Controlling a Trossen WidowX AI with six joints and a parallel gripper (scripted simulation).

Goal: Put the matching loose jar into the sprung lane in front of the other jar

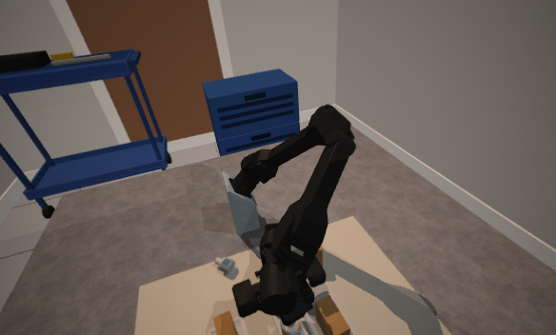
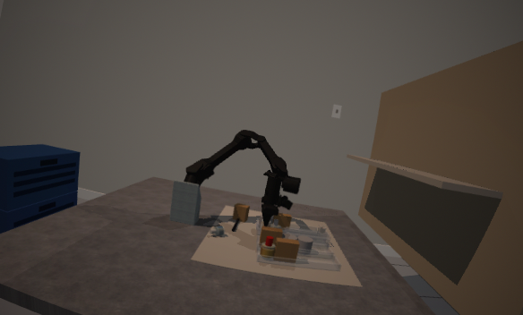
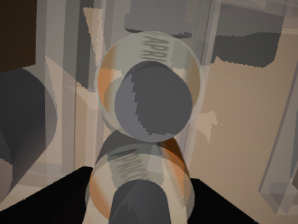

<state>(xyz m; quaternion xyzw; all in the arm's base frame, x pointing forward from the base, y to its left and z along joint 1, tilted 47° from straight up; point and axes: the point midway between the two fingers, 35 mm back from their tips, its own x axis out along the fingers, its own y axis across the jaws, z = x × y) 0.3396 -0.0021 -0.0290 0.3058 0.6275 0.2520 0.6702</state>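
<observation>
Now: the beige mat 5 cm ahead of my gripper tip, 4 cm below it and 1 cm to the right of it. Round my gripper tip: black strip 12 cm behind, 5 cm to the left, 4 cm below; then brown block 14 cm to the left, 10 cm behind, 1 cm below; then grey pusher plate 15 cm ahead, 3 cm to the right, 1 cm above.
</observation>
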